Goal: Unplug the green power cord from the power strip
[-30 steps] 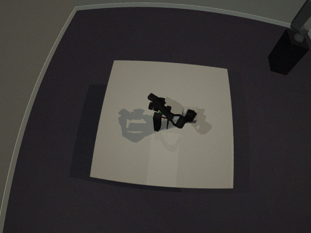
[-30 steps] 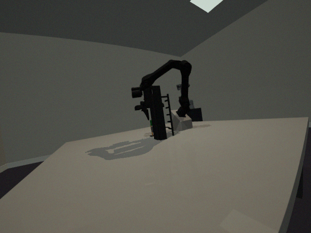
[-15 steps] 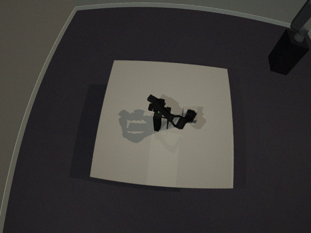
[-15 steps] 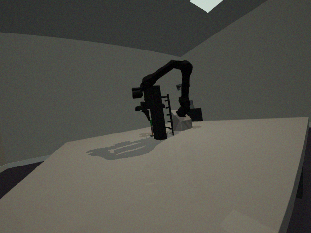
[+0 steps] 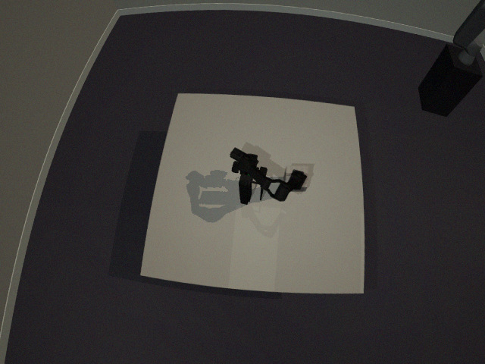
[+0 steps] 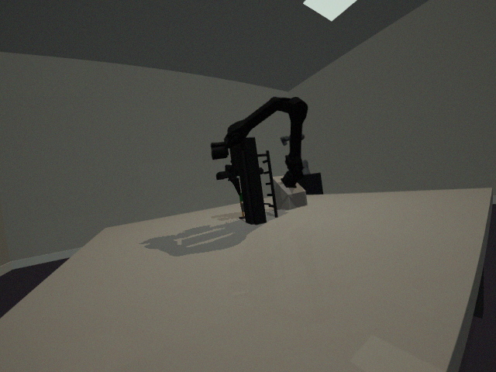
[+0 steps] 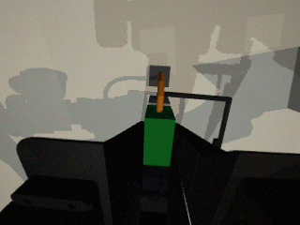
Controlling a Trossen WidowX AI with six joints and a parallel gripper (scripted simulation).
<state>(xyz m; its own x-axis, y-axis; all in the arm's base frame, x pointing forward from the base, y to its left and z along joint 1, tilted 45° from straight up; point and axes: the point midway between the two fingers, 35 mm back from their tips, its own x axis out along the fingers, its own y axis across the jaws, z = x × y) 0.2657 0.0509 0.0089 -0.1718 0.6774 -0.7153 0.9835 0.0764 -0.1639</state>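
Right now the green plug is 30 mm to the left of my gripper tip.
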